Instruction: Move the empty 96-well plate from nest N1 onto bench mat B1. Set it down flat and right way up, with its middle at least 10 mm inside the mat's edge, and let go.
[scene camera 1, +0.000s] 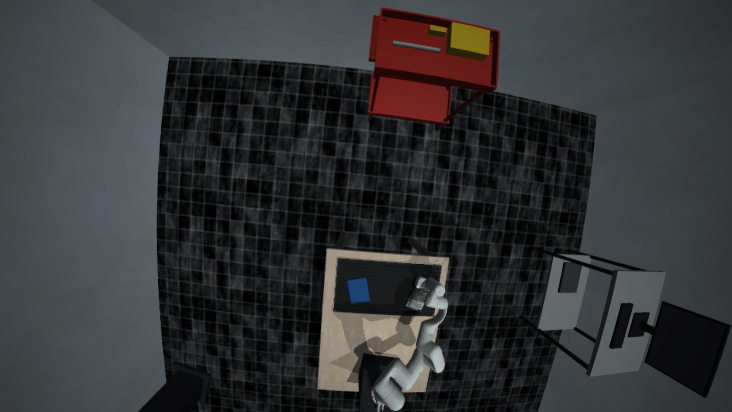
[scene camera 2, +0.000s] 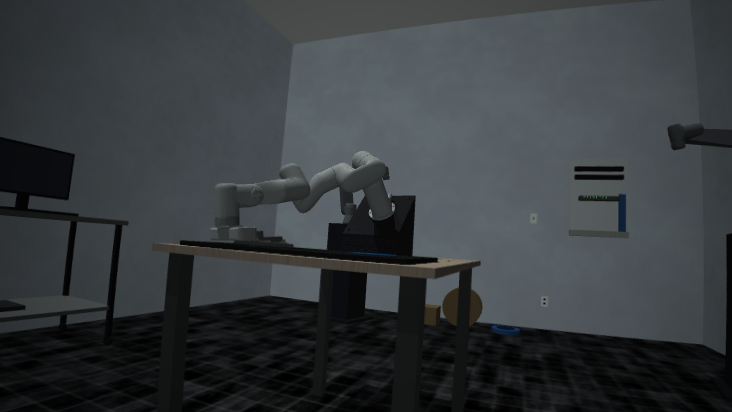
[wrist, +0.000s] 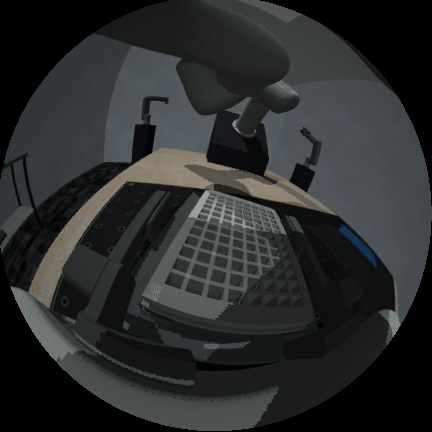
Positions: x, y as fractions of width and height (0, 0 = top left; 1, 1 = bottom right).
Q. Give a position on a pale grey 96-well plate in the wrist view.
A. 0.54, 0.62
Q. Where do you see my gripper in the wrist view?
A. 0.53, 0.49
